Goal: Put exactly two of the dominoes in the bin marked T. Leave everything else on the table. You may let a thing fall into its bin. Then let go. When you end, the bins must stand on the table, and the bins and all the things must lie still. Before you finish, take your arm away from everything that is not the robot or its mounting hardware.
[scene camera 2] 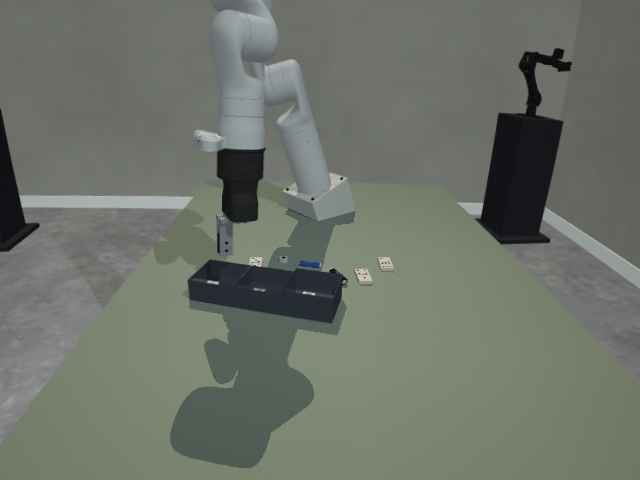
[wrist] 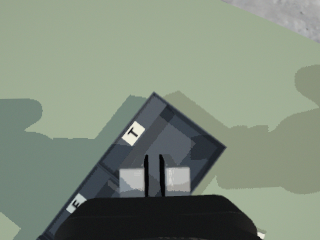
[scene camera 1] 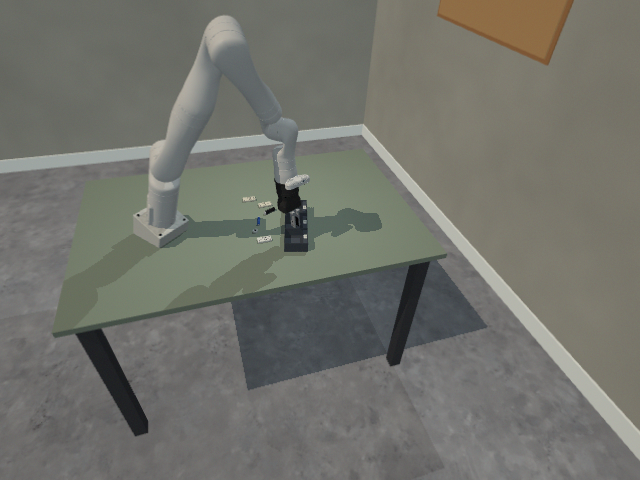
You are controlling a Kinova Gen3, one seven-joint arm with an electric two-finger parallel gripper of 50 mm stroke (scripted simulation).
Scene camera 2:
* my gripper: 224,253
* dark bin row: 313,295
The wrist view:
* my gripper: 154,169
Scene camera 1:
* dark bin row: 295,239
